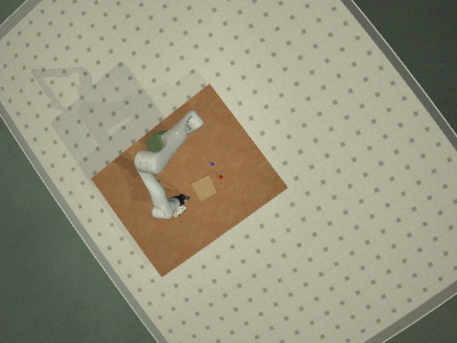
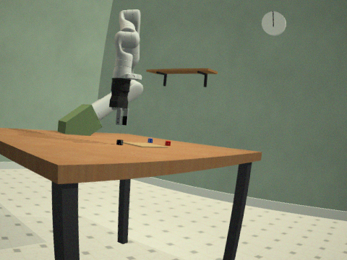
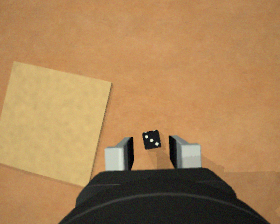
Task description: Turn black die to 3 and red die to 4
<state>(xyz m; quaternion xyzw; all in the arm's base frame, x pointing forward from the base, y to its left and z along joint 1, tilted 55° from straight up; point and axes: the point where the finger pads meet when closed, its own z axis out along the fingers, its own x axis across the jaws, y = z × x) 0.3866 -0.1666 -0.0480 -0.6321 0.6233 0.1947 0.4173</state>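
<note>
The black die is 9 cm below my hand. Round my hand: tan mat 1 cm ahead, 14 cm to the left, 9 cm below; blue die 10 cm behind, 28 cm to the left, 9 cm below; red die 1 cm ahead, 28 cm to the left, 9 cm below.
</note>
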